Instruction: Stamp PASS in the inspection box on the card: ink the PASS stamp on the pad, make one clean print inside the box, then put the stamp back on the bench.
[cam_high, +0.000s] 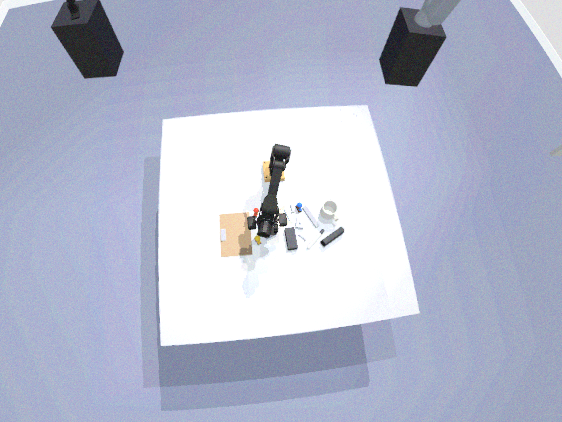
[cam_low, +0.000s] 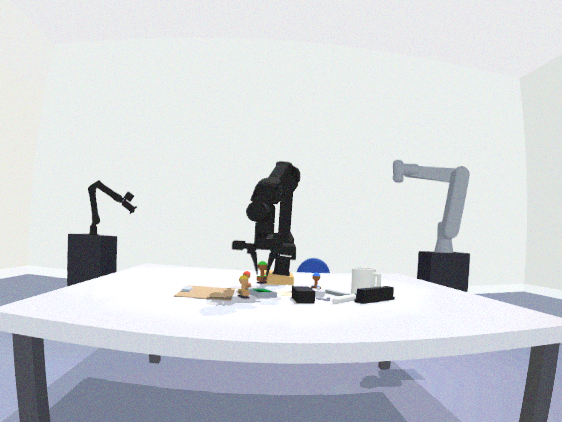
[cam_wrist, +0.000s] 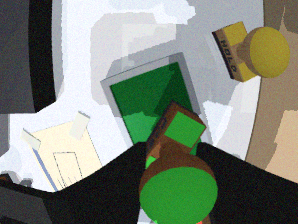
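The green ink pad lies 60 mm below my gripper tip. Round my gripper tip: green-knobbed PASS stamp right at my gripper tip; then yellow stamp 60 mm ahead, 50 mm to the right, 40 mm below; then red stamp 90 mm behind, 60 mm to the right, 40 mm below.
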